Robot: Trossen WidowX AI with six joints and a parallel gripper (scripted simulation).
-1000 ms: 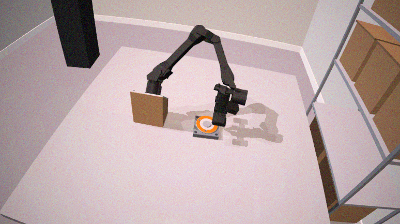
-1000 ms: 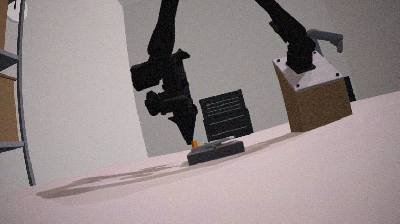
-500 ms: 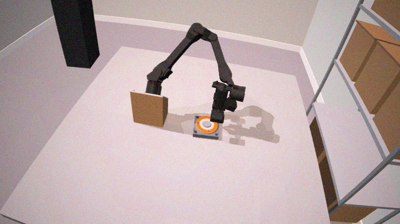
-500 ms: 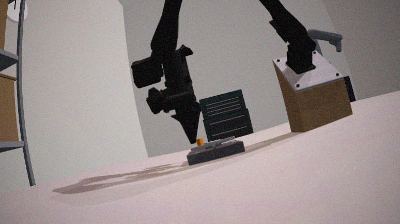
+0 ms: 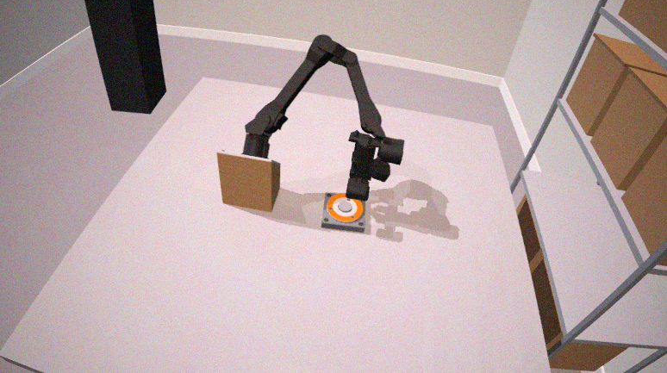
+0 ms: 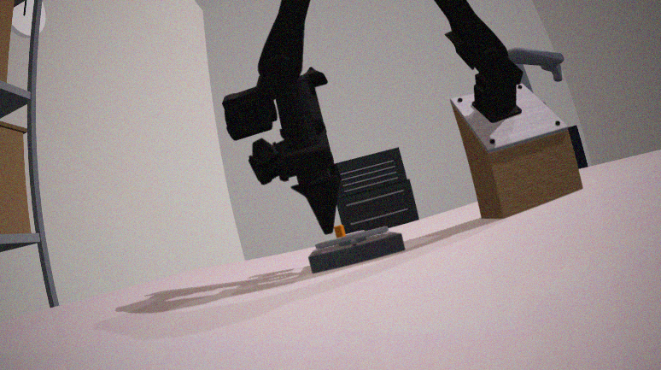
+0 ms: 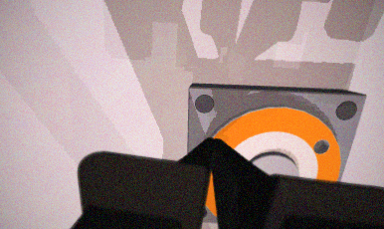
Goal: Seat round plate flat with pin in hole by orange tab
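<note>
The round plate is 20 mm behind my gripper tip, 20 mm to the right of it and 10 mm below it. The rest, counted from my gripper tip: grey square base 30 mm behind, 40 mm to the right, 20 mm below.
</note>
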